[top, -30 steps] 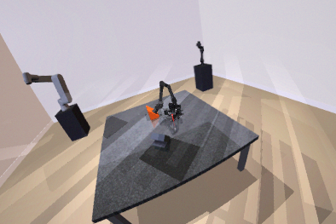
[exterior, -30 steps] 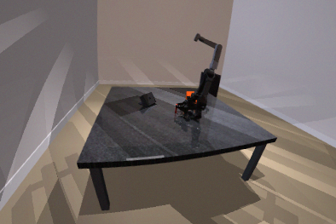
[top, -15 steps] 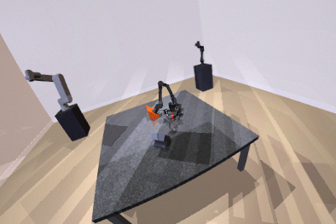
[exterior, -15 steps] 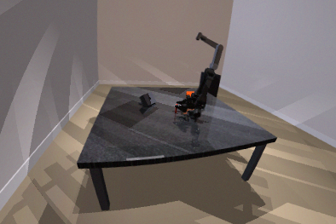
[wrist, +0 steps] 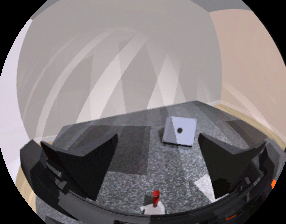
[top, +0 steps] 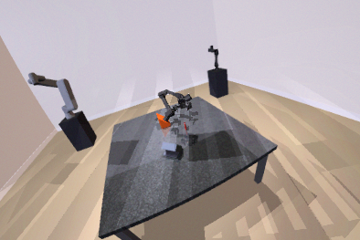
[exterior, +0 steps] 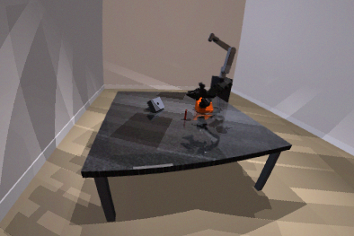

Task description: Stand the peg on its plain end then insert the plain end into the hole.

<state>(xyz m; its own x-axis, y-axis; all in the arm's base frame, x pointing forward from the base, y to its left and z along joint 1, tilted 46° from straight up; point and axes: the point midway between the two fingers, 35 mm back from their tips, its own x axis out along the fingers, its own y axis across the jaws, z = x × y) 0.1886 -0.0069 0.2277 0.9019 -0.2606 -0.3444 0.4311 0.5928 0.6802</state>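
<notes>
My gripper tip is now 10 mm past the red peg and 160 mm above it. Also, from my gripper tip: sloped panel (200 mm ahead, 210 mm to the right, 180 mm below).
</notes>
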